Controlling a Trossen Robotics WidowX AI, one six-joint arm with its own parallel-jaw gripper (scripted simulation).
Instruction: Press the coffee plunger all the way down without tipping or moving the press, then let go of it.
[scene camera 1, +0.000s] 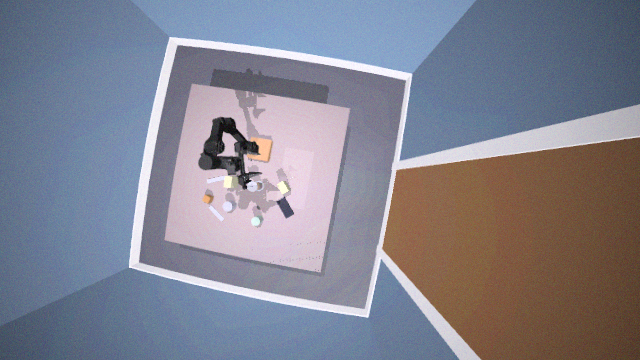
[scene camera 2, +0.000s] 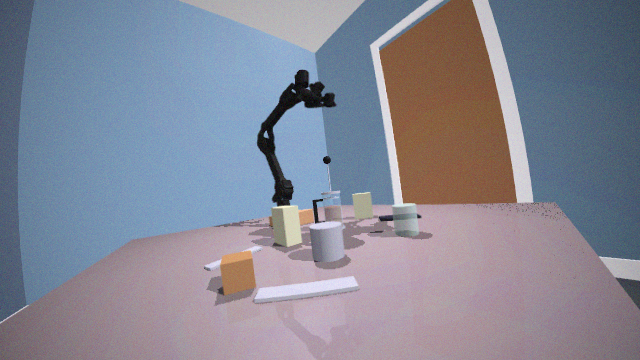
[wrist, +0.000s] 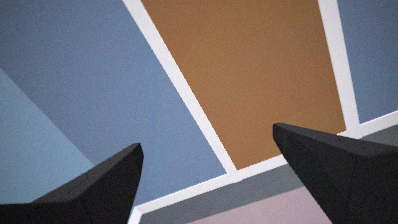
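Gripper state: my gripper (scene camera 1: 261, 164) is open and holds nothing; also visible is the gripper (wrist: 207, 139). Things present: a coffee press (scene camera 2: 331, 200), which is out of frame in the wrist view, and a grey cylinder (scene camera 2: 327, 242), likewise out of frame in the wrist view.
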